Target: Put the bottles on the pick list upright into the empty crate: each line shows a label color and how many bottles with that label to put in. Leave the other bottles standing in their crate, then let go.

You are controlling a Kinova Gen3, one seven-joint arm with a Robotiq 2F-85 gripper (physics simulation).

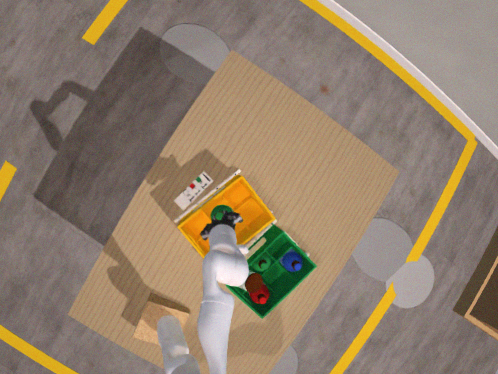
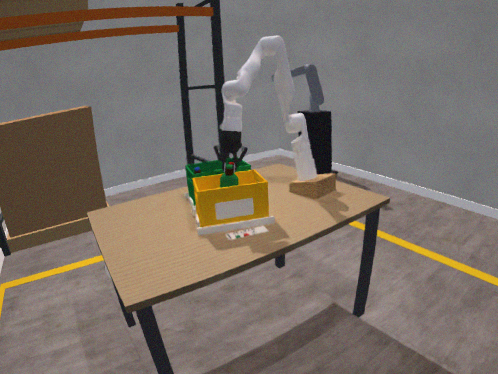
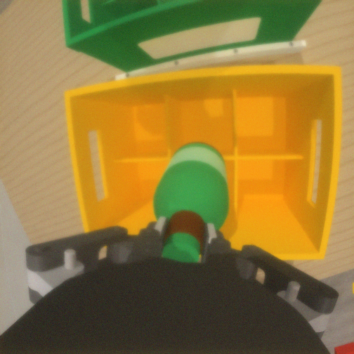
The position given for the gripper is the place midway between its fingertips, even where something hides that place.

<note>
In view: the gripper (image 3: pixel 184 231) and a green bottle (image 3: pixel 193 189).
</note>
